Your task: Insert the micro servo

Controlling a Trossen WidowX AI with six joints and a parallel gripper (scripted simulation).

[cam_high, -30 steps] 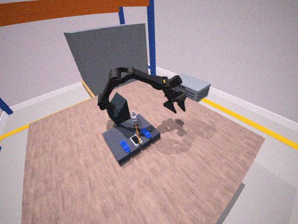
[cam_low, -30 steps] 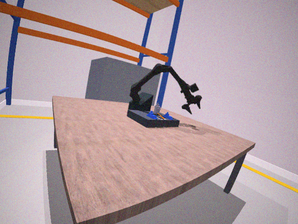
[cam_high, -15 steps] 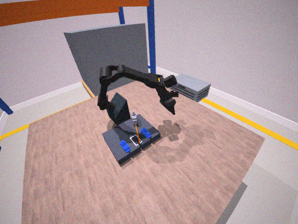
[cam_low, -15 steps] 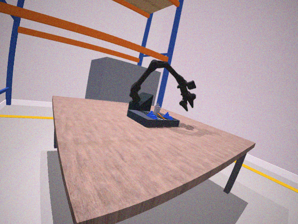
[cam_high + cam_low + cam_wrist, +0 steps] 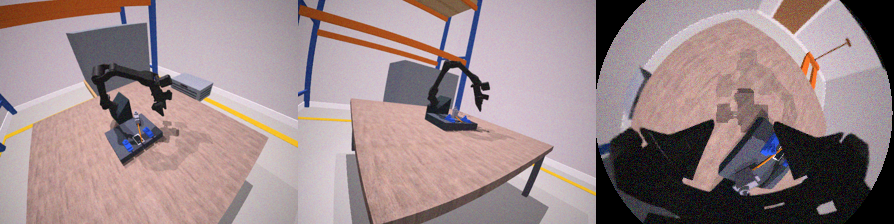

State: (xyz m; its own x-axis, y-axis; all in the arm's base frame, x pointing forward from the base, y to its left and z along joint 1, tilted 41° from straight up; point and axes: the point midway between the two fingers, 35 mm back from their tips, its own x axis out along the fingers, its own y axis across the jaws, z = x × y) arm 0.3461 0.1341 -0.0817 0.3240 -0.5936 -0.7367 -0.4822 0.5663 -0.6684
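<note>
Now: the dark grey deck 200 mm to the right of my gripper tip, 140 mm behind it and 110 mm below it.
</note>
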